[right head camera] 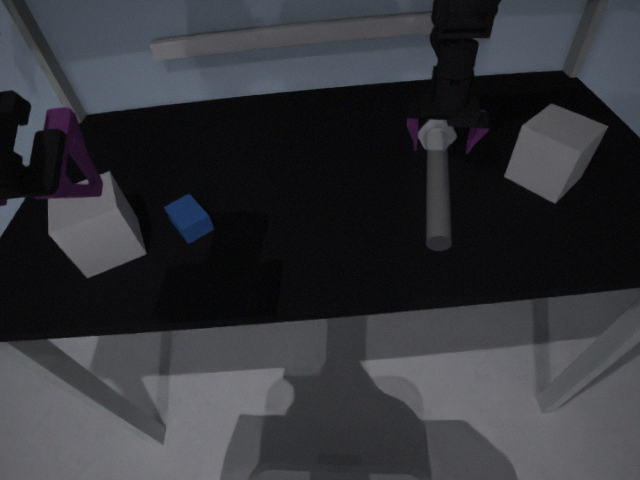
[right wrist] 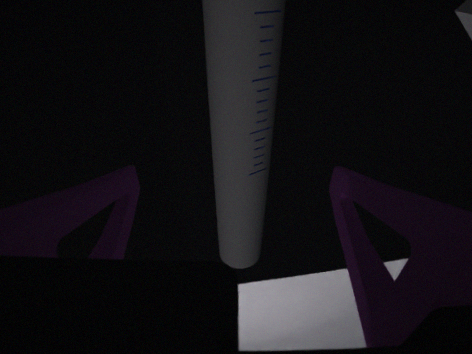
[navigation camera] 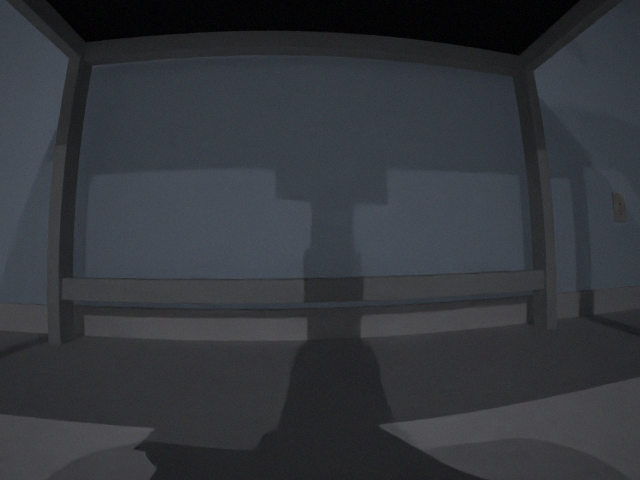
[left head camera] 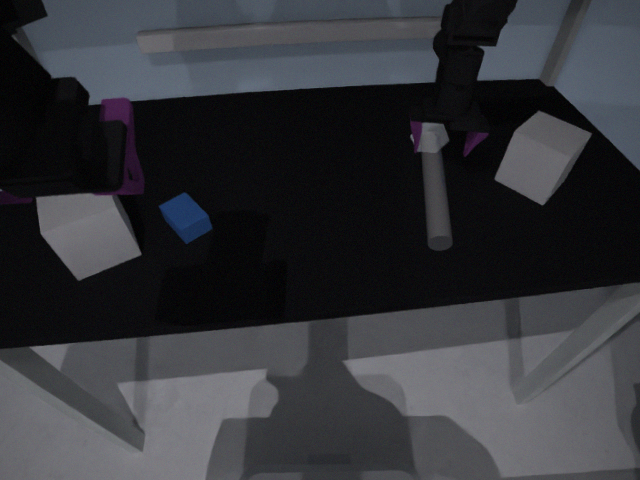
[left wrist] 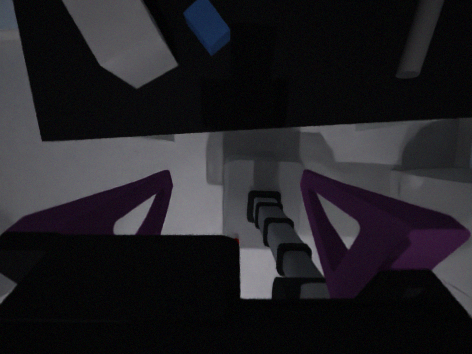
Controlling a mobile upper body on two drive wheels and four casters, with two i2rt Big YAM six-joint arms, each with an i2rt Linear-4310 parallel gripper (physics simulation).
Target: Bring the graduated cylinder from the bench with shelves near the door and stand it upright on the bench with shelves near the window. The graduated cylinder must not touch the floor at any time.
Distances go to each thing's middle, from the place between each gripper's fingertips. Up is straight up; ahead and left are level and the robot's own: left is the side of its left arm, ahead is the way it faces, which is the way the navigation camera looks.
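Scene:
My right hand is 7 cm above the graduated cylinder (right head camera: 435, 136) and 2 cm to the left of it. Relative to my left hand, the cylinder is 32 cm below, 46 cm to the right and 38 cm ahead. Going by its middle, the cylinder is nearer to my right hand than to my left hand.

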